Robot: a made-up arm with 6 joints.
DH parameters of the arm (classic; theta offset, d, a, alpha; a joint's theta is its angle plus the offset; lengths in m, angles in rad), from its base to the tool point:
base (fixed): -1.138 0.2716 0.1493 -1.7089
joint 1: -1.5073 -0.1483 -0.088 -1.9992
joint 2: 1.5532 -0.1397 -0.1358 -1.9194
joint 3: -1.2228 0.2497 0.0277 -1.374
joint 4: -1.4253 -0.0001 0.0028 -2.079
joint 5: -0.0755 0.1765 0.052 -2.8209
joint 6: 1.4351 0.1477 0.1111 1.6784
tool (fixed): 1.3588 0.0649 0 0
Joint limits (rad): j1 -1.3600..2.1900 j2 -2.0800..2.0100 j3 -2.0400..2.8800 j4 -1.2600..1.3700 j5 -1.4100..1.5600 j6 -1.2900..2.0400
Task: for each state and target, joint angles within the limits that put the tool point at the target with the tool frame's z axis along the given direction. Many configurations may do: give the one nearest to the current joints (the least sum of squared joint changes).
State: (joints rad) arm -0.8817 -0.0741 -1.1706 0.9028 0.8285 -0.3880
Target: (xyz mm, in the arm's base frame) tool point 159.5 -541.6 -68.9 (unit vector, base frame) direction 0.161 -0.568 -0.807
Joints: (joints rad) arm -1.3352 -0.4385 -1.6919 -0.0950 0.2687 0.2487
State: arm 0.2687 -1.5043 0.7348 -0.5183 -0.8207 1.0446
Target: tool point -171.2 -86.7 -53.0 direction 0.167 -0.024 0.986
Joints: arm -0.1406 -0.8380 0.3615 -0.5775 -1.1053 1.6896
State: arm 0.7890 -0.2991 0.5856 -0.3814 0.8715 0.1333
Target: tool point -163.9 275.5 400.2 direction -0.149 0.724 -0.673
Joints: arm 1.3892 -0.4159 0.8814 -0.3476 1.4524 0.5676
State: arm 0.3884 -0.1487 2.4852 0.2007 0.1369 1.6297
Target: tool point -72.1 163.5 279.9 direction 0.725 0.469 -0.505
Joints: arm 0.9700 -0.3830 2.8675 0.2441 0.2767 2.0281
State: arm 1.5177 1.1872 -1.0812 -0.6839 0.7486 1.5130
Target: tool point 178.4 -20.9 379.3 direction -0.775 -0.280 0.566
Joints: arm 2.1900 0.6777 -0.2297 0.1931 -0.0571 2.0338
